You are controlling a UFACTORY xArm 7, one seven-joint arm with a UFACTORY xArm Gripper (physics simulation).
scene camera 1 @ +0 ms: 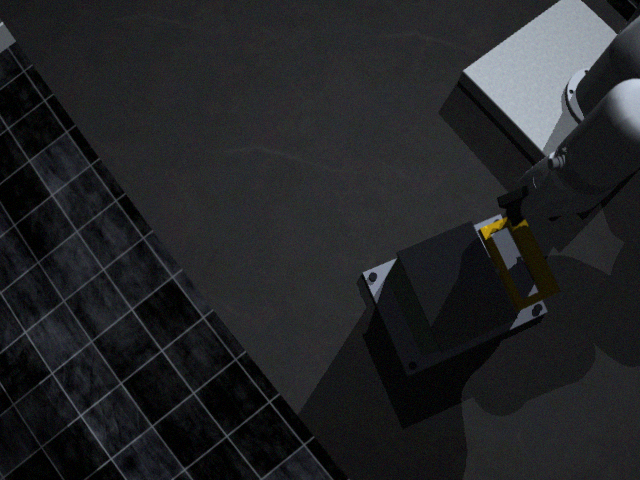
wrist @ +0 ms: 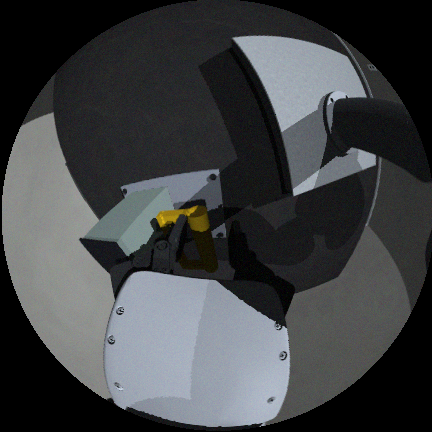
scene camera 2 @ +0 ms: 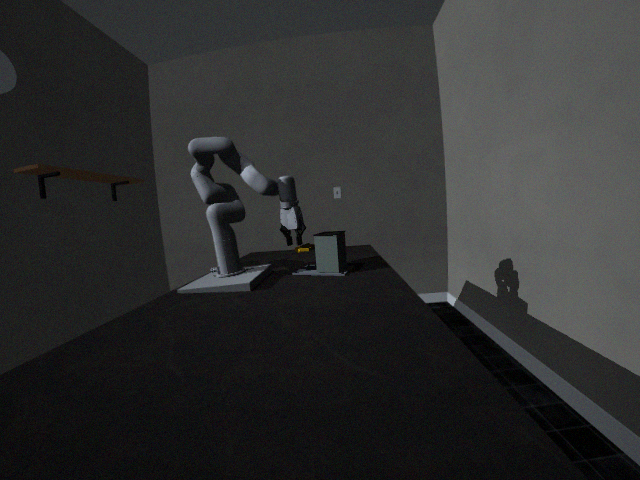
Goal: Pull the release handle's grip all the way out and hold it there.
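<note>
The release handle [scene camera 1: 534, 258] [scene camera 2: 302, 250] [wrist: 205, 245] is a yellow rectangular frame beside a grey-green box [scene camera 1: 439, 289] [scene camera 2: 326, 253] [wrist: 135, 215], on the side toward the robot's base. Its long outer bar is the grip. The box stands on a light plate [scene camera 1: 381, 274] [wrist: 170, 186] with dark bolts at its corners. My gripper [scene camera 2: 294, 244] [wrist: 208, 227] points down, partly open and holding nothing. In the wrist view one finger overlaps the frame's opening, and the other is on the grip's outer side. In scene camera 2 the fingertips appear slightly above the handle. Exact finger depth is unclear.
The robot's pale base slab [scene camera 1: 537, 77] [scene camera 2: 222, 283] [wrist: 300, 85] stands near the box plate. In scene camera 2 a wooden shelf [scene camera 2: 77, 175] is on the left wall. The table's edge borders a dark tiled floor [scene camera 1: 93, 310]. The arm's shadow darkens the handle and box.
</note>
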